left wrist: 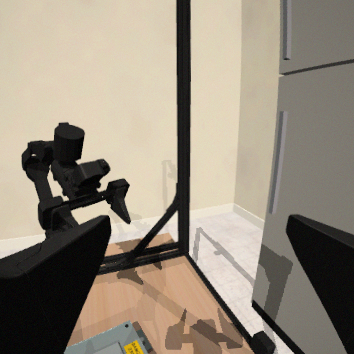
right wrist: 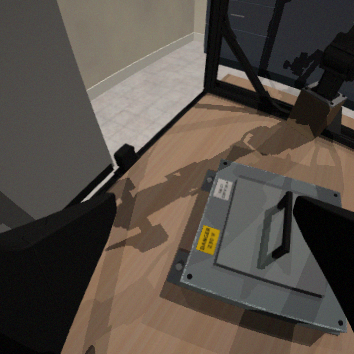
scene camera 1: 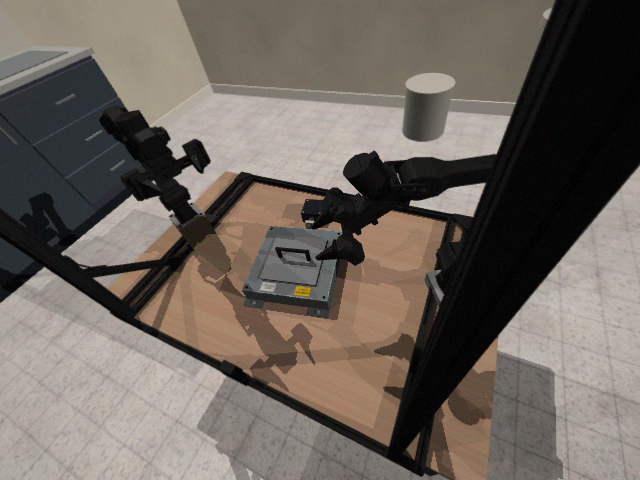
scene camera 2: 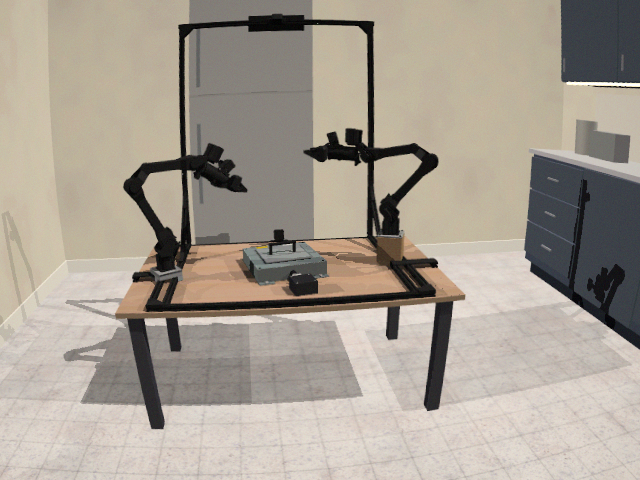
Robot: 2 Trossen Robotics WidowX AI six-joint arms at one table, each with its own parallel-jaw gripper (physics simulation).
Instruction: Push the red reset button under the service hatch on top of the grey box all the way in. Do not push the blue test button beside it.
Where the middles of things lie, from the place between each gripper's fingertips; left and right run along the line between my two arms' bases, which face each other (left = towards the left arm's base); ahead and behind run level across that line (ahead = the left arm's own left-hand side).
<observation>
Right now my left hand is 42 cm above the grey box point(scene camera 1: 318, 298), 18 cm short of it and 13 cm to the left of it.
I see my right gripper 160 mm short of the grey box, 140 mm to the right of it and 270 mm above it.
</observation>
